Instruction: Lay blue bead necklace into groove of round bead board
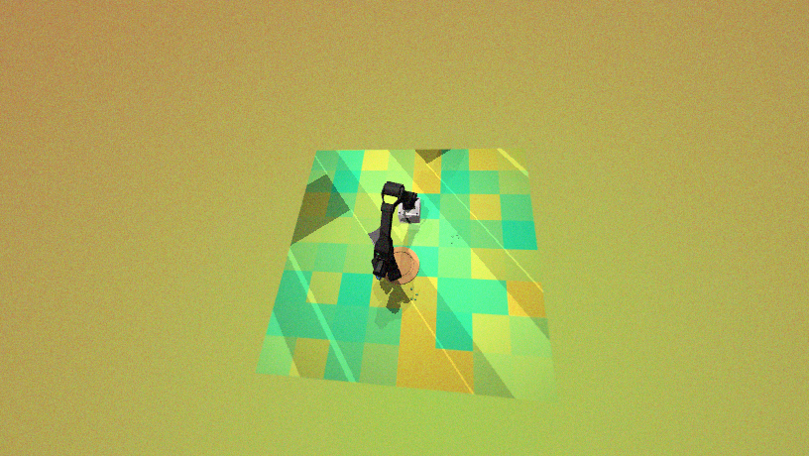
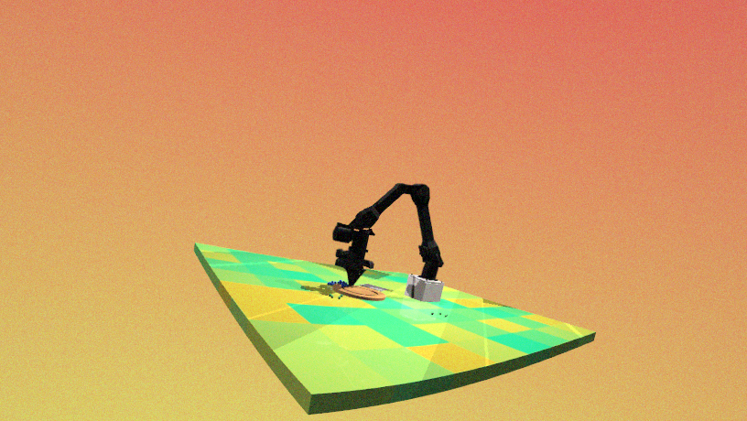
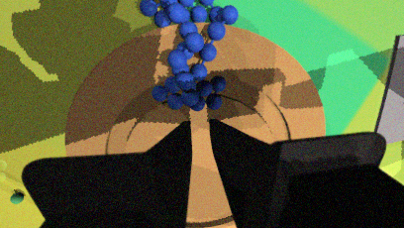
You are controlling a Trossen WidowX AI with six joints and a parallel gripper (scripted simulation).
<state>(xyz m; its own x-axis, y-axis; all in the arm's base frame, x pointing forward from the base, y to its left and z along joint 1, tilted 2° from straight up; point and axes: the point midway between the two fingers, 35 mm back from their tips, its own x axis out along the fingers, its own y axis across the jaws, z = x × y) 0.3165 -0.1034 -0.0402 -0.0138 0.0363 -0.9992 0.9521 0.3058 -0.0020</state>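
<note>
The round bead board is 40 mm to the left of my gripper tip, 10 mm below it and 10 mm behind it. Also, from my gripper tip: flat grey piece 190 mm behind, 70 mm to the right, 20 mm below.
</note>
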